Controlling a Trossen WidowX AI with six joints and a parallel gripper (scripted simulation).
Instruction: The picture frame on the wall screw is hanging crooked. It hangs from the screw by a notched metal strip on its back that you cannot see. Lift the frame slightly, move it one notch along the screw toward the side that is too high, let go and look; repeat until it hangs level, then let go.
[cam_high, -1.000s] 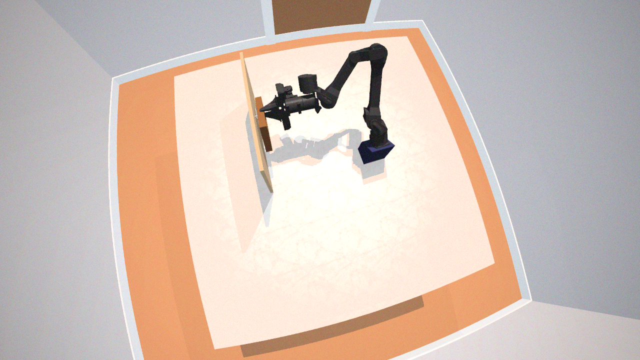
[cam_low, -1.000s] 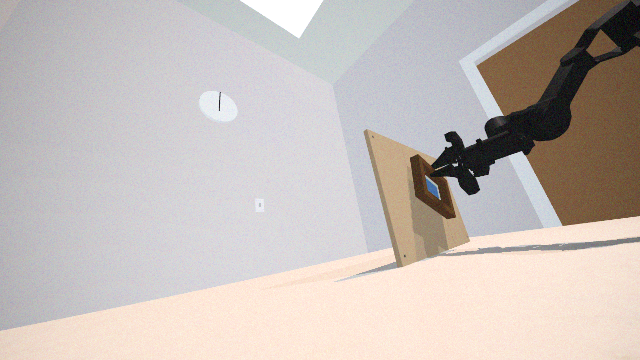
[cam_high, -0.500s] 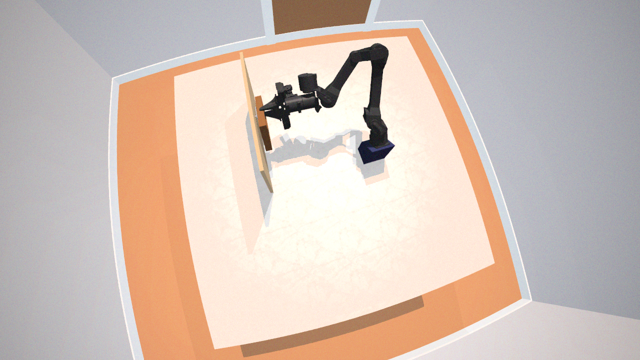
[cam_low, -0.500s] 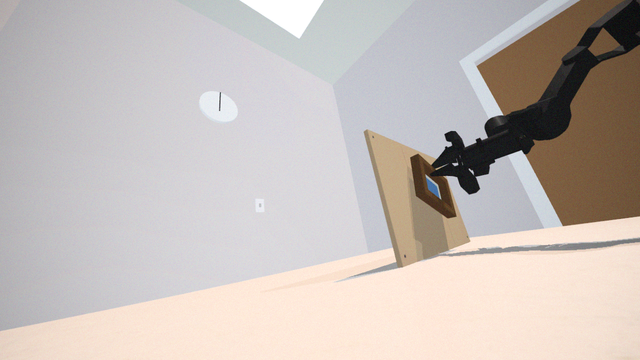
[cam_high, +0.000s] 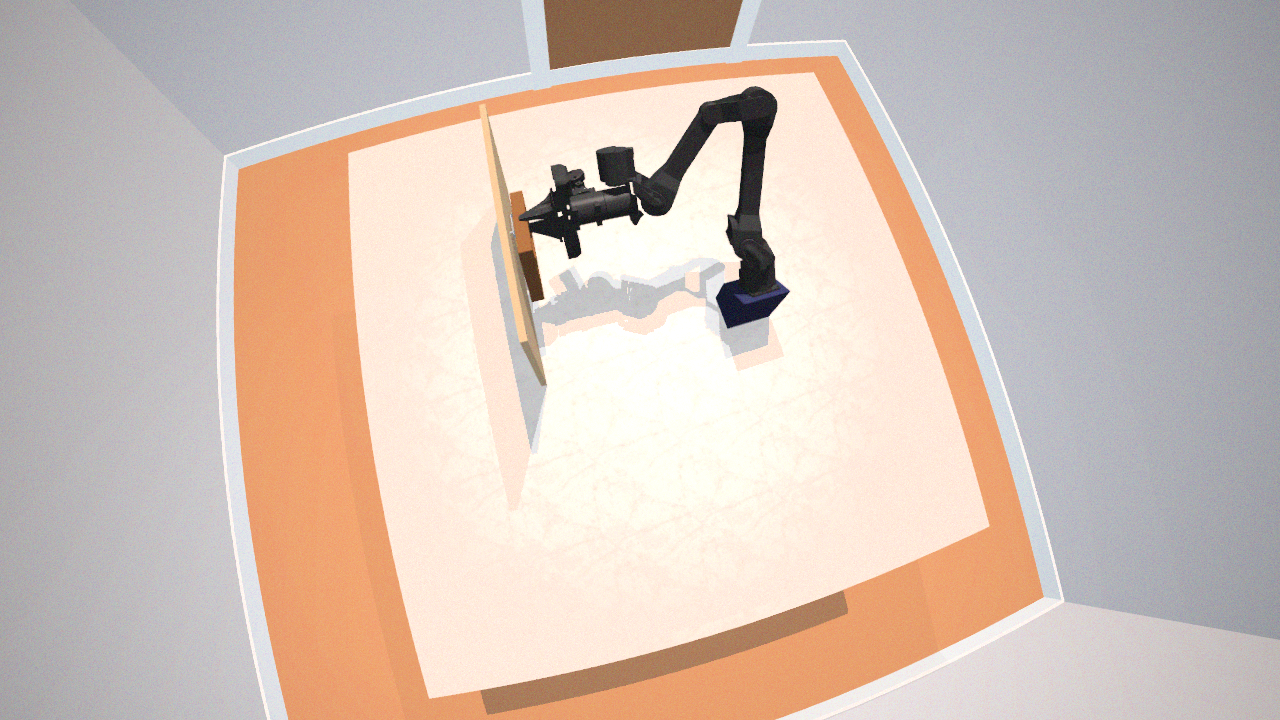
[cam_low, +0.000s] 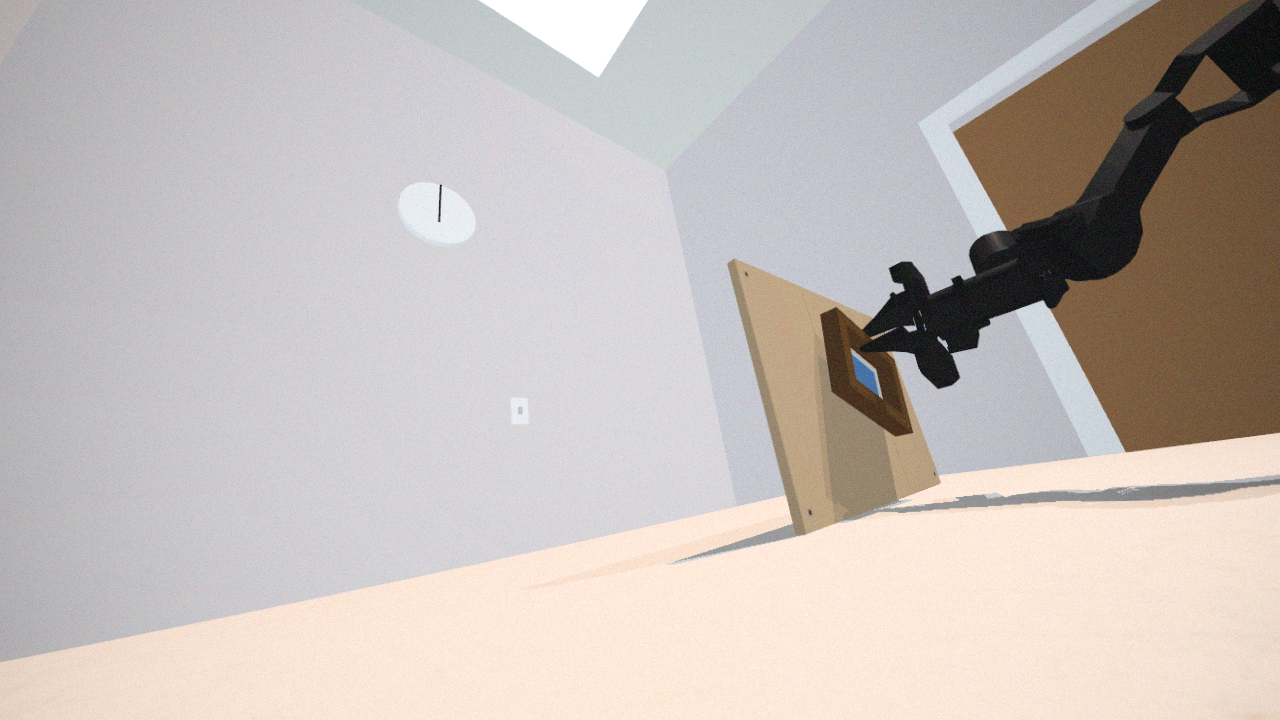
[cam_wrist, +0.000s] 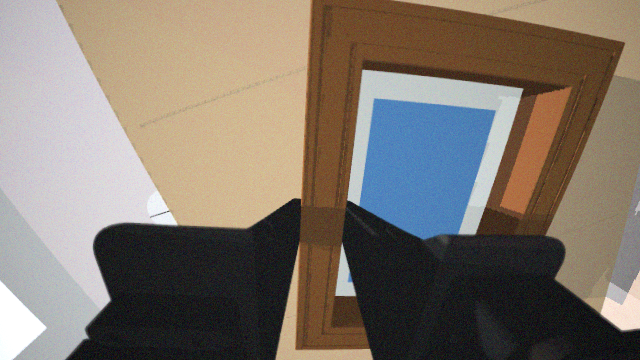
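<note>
My gripper tip is 5 cm above the brown wooden picture frame, 2 cm to the right of it and 1 cm short of it. Also, from my gripper tip: tan wall board (7 cm below, 2 cm ahead, 1 cm to the left).
</note>
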